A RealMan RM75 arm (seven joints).
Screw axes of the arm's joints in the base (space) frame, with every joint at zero. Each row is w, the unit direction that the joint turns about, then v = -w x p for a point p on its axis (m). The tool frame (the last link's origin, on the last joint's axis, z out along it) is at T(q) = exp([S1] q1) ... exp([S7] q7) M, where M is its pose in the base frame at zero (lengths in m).
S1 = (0, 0, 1, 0, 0, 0)
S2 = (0, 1, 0, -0.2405, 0, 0)
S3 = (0, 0, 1, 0, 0, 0)
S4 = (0, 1, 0, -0.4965, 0, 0)
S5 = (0, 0, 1, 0, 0, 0)
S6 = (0, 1, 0, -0.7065, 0, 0)
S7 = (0, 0, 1, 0, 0, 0)
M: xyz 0 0 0.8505 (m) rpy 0 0 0 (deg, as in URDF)
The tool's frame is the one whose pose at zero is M.
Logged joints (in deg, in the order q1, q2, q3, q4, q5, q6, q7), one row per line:
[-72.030 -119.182 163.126 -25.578 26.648 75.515 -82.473]
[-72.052 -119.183 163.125 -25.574 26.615 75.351 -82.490]
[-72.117 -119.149 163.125 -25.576 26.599 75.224 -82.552]
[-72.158 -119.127 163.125 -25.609 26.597 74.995 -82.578]
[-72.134 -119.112 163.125 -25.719 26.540 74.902 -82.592]
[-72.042 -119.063 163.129 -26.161 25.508 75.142 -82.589]
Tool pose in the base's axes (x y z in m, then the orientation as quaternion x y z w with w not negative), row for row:
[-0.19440 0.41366 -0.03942 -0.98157 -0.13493 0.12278 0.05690]
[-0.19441 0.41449 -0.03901 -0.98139 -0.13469 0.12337 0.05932]
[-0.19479 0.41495 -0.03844 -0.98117 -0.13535 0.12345 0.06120]
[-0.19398 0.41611 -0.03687 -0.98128 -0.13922 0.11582 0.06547]
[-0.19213 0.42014 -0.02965 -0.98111 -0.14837 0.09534 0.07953]
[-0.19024 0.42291 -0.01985 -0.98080 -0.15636 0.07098 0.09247]
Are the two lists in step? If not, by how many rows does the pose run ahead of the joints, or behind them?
The pose runs 2 rows ahead of the joints: the pose in row i belongs to the joints in row i + 2.
